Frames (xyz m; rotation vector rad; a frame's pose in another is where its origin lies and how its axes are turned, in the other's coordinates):
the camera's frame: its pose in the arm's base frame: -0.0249 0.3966 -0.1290 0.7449 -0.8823 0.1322
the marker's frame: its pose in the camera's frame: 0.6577 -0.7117 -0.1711 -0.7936 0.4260 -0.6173
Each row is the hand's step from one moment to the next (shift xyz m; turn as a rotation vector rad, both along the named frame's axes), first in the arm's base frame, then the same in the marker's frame.
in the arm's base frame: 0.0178 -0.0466 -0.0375 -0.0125 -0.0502 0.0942
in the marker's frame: 0.0345 -0.0385 -0.0349 0.0314 -0.0253 0.0996
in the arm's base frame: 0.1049 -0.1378 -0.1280 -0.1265 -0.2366 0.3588
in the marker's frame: 0.1426 -0.0915 -0.1330 0.0798 -0.1739 0.4051
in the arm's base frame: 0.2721 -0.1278 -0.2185 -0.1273 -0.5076 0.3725
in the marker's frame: 0.2610 -0.0200 -0.2638 0.2298 -0.3953 0.4512
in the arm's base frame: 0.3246 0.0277 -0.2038 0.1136 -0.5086 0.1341
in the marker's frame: 0.2211 0.1388 -0.2820 0.3926 -0.3310 0.1609
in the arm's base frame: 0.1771 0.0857 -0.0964 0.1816 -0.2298 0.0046
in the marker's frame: 0.0841 0.1377 -0.1482 0.2761 -0.0968 -0.0144
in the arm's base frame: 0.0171 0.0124 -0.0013 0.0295 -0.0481 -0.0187
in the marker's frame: 0.0071 0.0186 -0.0071 0.0478 -0.0293 -0.0197
